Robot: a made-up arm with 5 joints.
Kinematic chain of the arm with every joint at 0, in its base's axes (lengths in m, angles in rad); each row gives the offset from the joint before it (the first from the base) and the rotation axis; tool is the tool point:
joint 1: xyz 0 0 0.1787 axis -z
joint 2: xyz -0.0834 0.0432 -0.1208 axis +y
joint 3: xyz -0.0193 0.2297 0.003 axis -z
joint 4: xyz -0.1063 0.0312 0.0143 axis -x
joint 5: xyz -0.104 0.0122 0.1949 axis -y
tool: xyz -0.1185 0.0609 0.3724
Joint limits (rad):
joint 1: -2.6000..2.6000
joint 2: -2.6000..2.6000
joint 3: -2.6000..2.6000
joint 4: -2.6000..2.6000
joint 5: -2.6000..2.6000
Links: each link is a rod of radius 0.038 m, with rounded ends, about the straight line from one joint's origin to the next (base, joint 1, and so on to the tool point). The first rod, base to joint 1, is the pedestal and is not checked.
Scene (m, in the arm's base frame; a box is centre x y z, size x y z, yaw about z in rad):
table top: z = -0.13
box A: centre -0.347 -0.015 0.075 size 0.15 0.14 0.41 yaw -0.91
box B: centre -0.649 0.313 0 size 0.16 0.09 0.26 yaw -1.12
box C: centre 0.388 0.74 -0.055 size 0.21 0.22 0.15 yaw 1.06
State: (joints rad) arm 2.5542 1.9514 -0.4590 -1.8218 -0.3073
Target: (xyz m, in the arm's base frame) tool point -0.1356 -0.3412 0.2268
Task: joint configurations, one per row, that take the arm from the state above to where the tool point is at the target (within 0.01 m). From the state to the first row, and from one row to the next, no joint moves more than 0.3 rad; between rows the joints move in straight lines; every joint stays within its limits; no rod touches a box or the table.
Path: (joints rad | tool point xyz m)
1: 2.5695 1.8820 -0.2499 -1.7898 -0.1745 | -0.1123 0.3176 0.1997
2: 2.5847 1.8125 -0.0408 -1.7579 -0.0417 | -0.1279 0.2546 0.3630
3: 2.6000 1.7431 0.1683 -1.7259 0.0911 | -0.0966 0.1605 0.5152
4: 2.3388 1.7946 0.1824 -1.5784 -0.0191 | -0.2101 0.0684 0.4614
5: 2.0776 1.8460 0.1965 -1.4309 -0.1293 | -0.2618 -0.0705 0.3943
6: 1.8163 1.8975 0.2107 -1.2834 -0.2395 | -0.2358 -0.2204 0.3153
7: 1.5551 1.9489 0.2248 -1.1359 -0.3498 | -0.1356 -0.3412 0.2268

